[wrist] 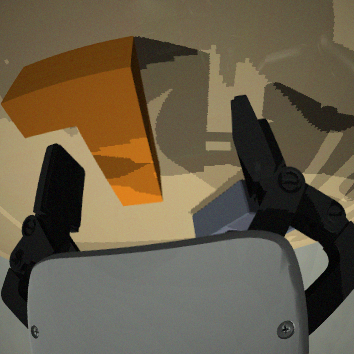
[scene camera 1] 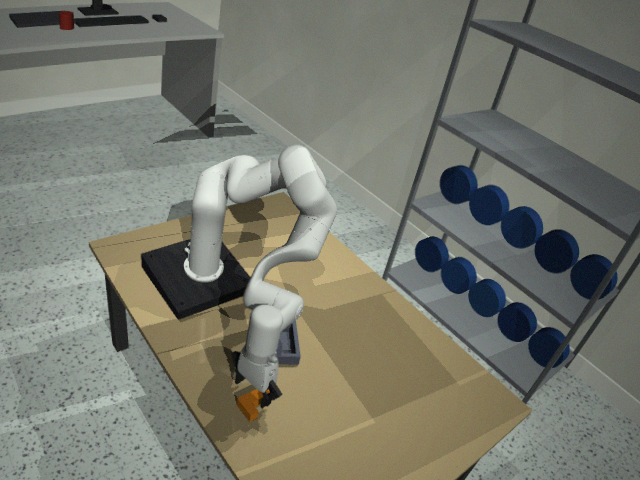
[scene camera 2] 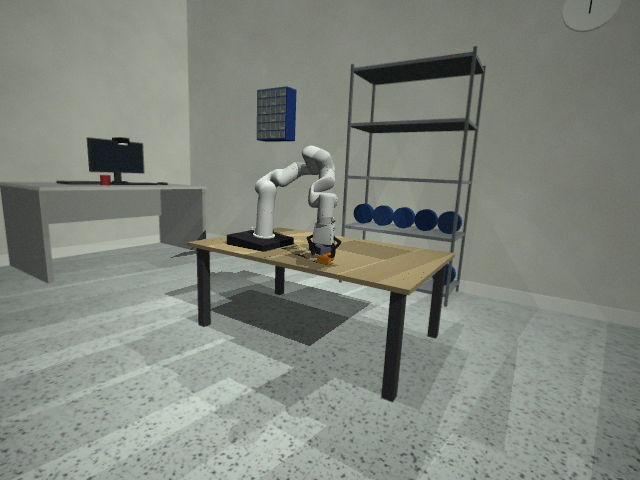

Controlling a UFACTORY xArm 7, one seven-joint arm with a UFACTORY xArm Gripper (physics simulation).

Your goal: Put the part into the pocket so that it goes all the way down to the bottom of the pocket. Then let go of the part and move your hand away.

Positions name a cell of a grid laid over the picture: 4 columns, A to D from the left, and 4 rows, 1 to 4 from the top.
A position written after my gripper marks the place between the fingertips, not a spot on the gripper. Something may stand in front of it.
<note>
My gripper (scene camera 1: B4) is open, with nothing in its grasp. Also in view: an orange L-shaped part (wrist: B2). Also in view: a pocket block (scene camera 1: B3).
My gripper also shows in the wrist view (wrist: B2). The pocket block also shows in the wrist view (wrist: C3).
</note>
